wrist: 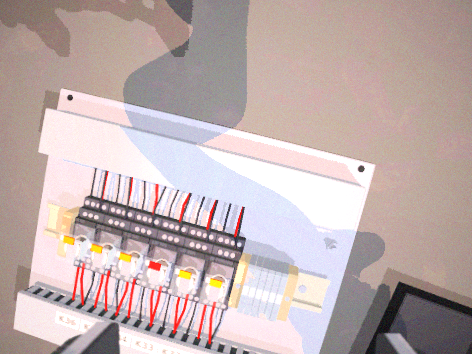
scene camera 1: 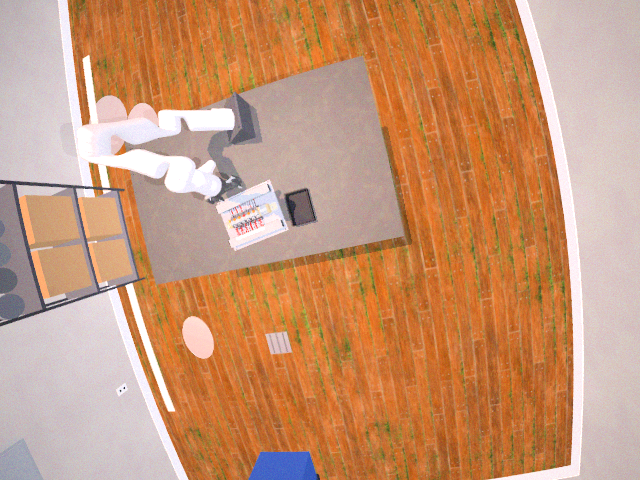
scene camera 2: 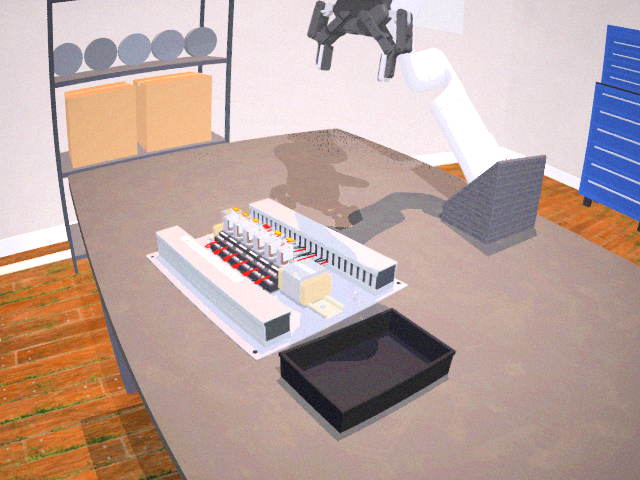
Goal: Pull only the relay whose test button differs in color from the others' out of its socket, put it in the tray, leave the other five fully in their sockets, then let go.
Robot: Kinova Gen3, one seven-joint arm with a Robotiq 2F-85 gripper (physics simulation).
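Places are measured from the arm's base along level axes (x ahead, y right, z down), in metres.
Where they show: gripper, fingertip midpoint: point(scene camera 1: 231, 193) point(scene camera 2: 352, 75); arm's base at its link origin: point(scene camera 1: 231, 120) point(scene camera 2: 490, 181).
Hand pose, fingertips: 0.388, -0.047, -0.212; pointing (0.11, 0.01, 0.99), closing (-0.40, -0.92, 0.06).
Observation:
Each offset is from my fingertips to the top centre of the thing, as dx, dy, dz.
Six relays stand in a row of black sockets on a white panel @(+0.090, +0.063, +0.288) point(scene camera 2: 310, 326) point(wrist: 345, 162). The relay with the red test button @(+0.092, +0.072, +0.229) point(scene camera 2: 266, 226) point(wrist: 154, 266) is fourth from the left in the wrist view and stands in its socket. The other five relays, such as the end one @(+0.082, +0.018, +0.229) point(scene camera 2: 290, 240) point(wrist: 216, 283), have yellow-orange buttons and also stand in their sockets. The black tray @(+0.095, -0.204, +0.264) point(scene camera 2: 398, 391) point(wrist: 425, 291) is empty, beside the panel. My gripper point(scene camera 1: 225, 190) point(scene camera 2: 354, 72) point(wrist: 247, 345) is open and empty, high above the table, over the panel's duct side near the arm.
Pale terminal blocks @(+0.074, -0.022, +0.252) point(scene camera 2: 310, 284) point(wrist: 265, 287) adjoin the relay row's end. Raised wire ducts @(-0.002, +0.081, +0.256) point(scene camera 2: 330, 242) @(+0.183, +0.045, +0.256) point(scene camera 2: 222, 289) run along both sides of the row, with red and black wires between. The arm's grey wedge mount point(scene camera 1: 242, 118) point(scene camera 2: 496, 201) stands on the table. A shelf rack stands beyond it.

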